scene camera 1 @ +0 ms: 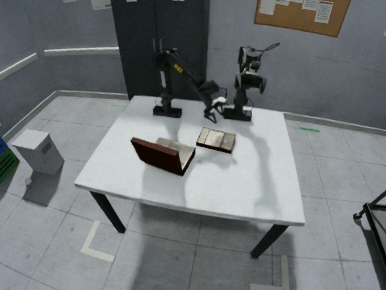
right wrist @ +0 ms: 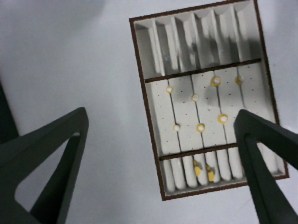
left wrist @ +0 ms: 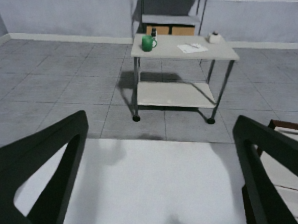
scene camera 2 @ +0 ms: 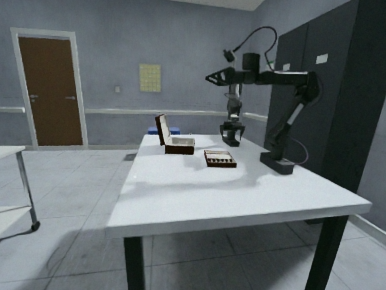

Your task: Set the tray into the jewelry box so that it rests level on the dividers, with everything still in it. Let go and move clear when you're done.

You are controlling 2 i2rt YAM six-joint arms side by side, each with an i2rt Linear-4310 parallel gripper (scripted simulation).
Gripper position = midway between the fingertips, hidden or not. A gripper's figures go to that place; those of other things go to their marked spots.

Labels:
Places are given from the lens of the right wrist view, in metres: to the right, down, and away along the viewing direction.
right gripper [right wrist: 161, 115]: 0.01, 0.00, 0.11
tray [right wrist: 193, 42]: 0.06, -0.09, 0.22

